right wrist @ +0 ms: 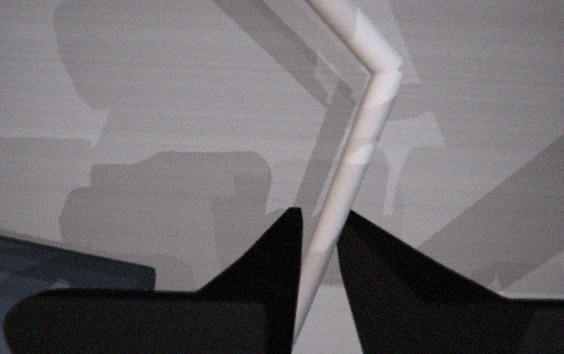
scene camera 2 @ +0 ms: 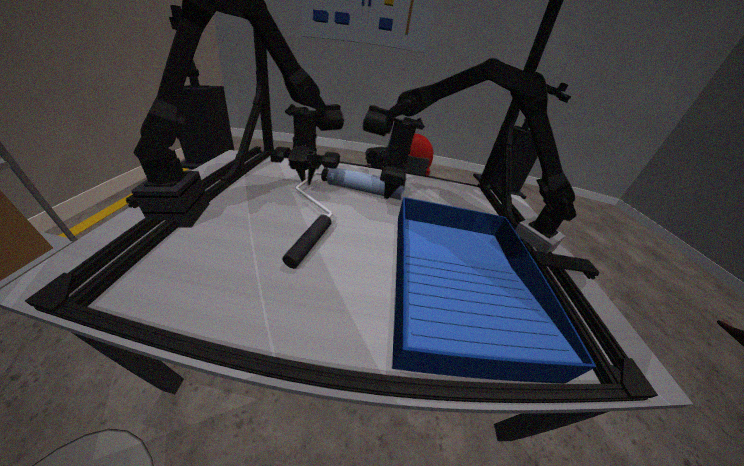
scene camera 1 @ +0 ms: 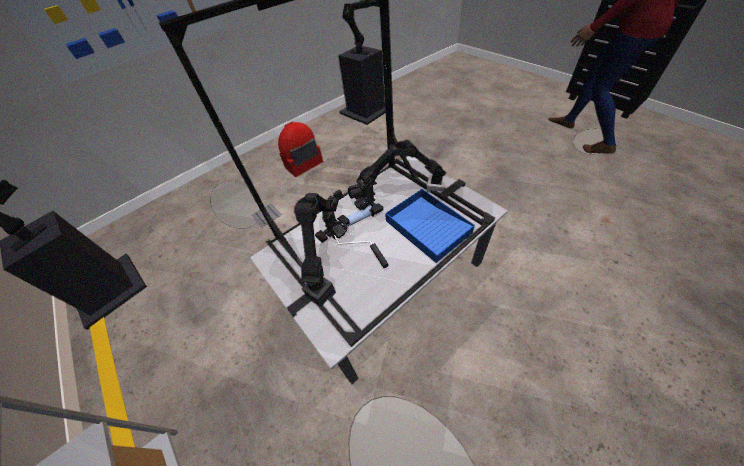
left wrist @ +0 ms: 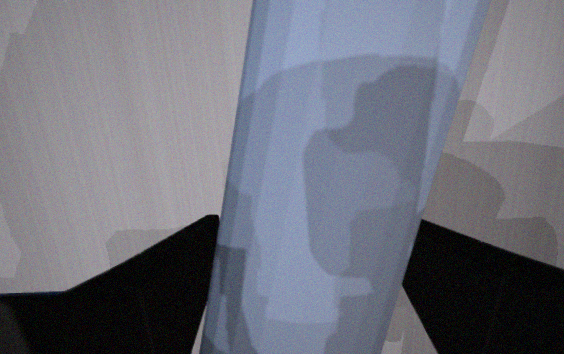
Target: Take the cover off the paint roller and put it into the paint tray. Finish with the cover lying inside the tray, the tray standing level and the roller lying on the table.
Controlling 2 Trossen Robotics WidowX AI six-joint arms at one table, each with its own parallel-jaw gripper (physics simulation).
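Frame: origin at the left arm's base, x right, y ahead, z up, level; metres.
Seen in the pictures: left gripper, fingertip midpoint: (scene camera 2: 386, 193) (scene camera 1: 369, 213) (left wrist: 300, 223); right gripper, fingertip midpoint: (right wrist: 317, 219) (scene camera 2: 306, 184) (scene camera 1: 335, 238); left arm's base at its link origin: (scene camera 2: 543, 229) (scene camera 1: 436, 180); right arm's base at its link origin: (scene camera 2: 166, 179) (scene camera 1: 316, 285).
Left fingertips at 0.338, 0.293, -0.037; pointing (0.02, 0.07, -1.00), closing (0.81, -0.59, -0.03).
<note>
Offsets run from my left fingertips to a thing's top centre, as dx, dy, dz. "*": to the spot under its first point.
The light-blue cover @[+0.052, +0.045, +0.049] (scene camera 1: 358, 215) (scene camera 2: 356, 178) (left wrist: 325, 175) (right wrist: 75, 264) lies at the back of the table, with a dark cap at its left end in scene camera 2. My left gripper (scene camera 1: 366, 207) (scene camera 2: 390, 191) (left wrist: 300, 223) is shut on the cover, near its right end. The roller's white wire (scene camera 2: 312, 201) (right wrist: 350, 165) runs from the black handle @[* -0.122, +0.280, +0.015] (scene camera 1: 378, 255) (scene camera 2: 307, 241) back towards that cap. My right gripper (scene camera 1: 332, 234) (scene camera 2: 306, 180) (right wrist: 317, 219) is shut on the wire, its fingers close against both sides. The blue tray @[-0.334, +0.024, +0.048] (scene camera 1: 433, 230) (scene camera 2: 494, 372) stands level and empty.
The tray stands to the right of the handle in scene camera 2, close to the dark rail (scene camera 2: 582, 323) at the table's right. A dark rail (scene camera 2: 307, 370) runs along the front edge. A red welding mask (scene camera 1: 296, 145) (scene camera 2: 421, 148) shows behind the table.
</note>
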